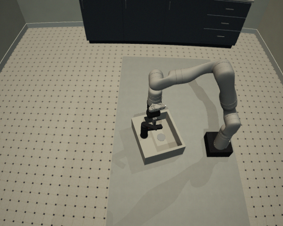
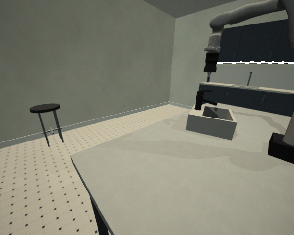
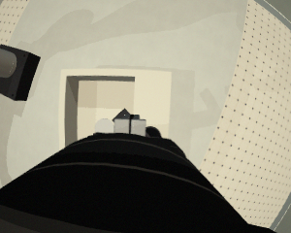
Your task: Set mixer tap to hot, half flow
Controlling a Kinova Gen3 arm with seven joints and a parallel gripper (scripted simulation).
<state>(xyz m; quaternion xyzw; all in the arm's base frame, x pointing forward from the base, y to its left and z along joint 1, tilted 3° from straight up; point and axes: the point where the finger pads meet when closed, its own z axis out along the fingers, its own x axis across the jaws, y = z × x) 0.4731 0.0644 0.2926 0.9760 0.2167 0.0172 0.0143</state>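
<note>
Now: the lever 2 cm ahead of my hand, 2 cm to the right of it and 8 cm below it. From my hand the other things lie so: sink basin (5 cm behind, 8 cm to the right, 31 cm below).
</note>
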